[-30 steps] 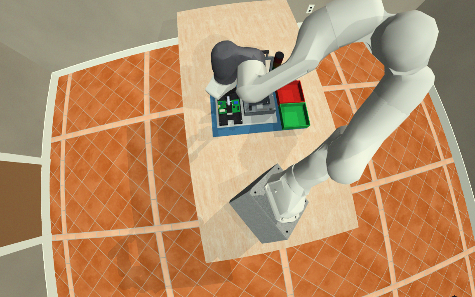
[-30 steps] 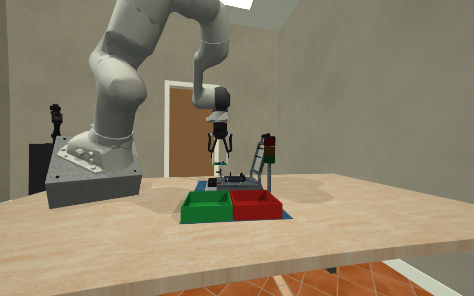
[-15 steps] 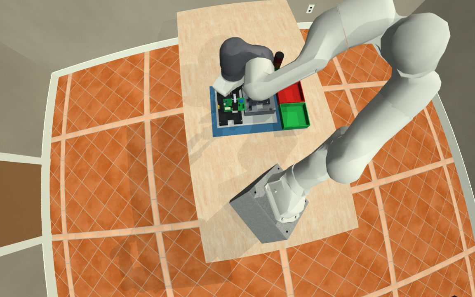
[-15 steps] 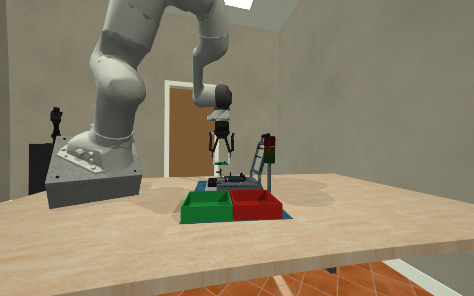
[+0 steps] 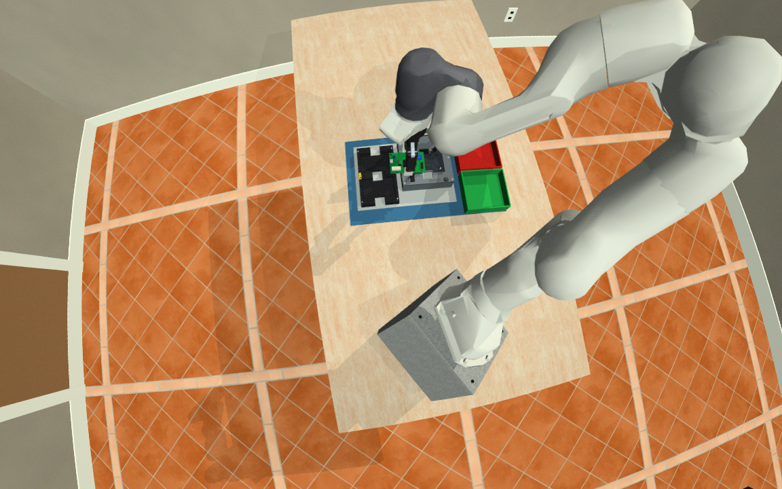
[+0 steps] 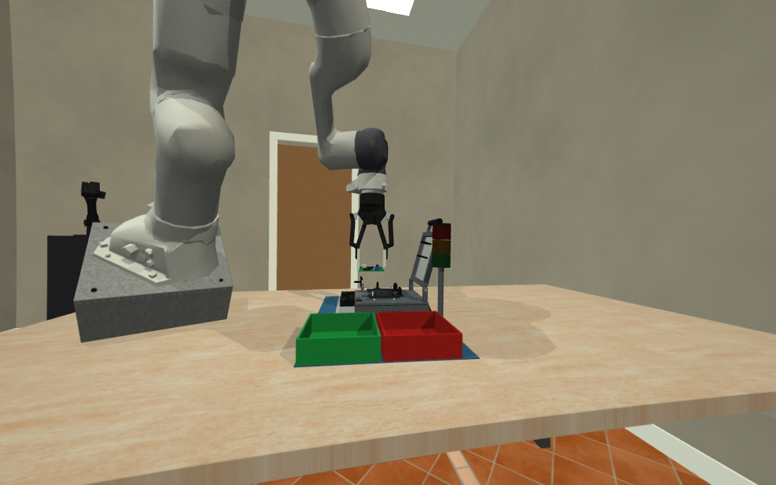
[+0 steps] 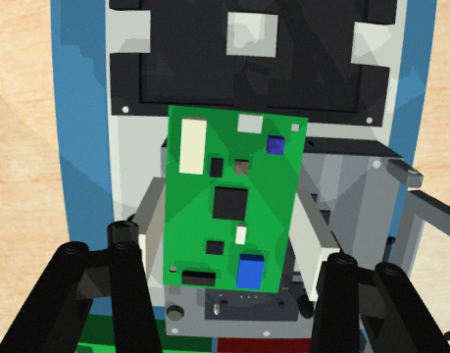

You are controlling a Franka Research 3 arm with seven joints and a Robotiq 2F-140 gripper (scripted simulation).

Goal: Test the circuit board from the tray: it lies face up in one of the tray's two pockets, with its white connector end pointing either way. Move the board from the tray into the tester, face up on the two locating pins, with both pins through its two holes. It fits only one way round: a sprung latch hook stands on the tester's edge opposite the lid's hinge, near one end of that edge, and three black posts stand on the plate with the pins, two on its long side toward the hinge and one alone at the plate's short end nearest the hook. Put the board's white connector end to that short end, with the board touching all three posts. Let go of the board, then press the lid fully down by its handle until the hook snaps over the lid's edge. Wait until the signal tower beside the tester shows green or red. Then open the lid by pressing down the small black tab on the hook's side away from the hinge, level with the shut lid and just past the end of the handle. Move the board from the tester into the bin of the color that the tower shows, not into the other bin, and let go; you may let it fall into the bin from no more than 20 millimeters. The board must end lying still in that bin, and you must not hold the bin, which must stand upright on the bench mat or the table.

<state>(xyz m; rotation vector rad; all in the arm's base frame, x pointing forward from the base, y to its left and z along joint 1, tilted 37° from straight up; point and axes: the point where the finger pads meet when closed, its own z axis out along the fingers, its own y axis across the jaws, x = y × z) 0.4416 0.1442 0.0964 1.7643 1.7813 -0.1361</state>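
Now: the tester plate 8 cm below my hand, 7 cm to the right of it and 3 cm ahead of it. The rest, counted from my hand: latch hook: 6 cm below, 4 cm behind, 1 cm to the right; then green circuit board: 2 cm below; then tester lid: 15 cm ahead, 8 cm to the right, 3 cm above.
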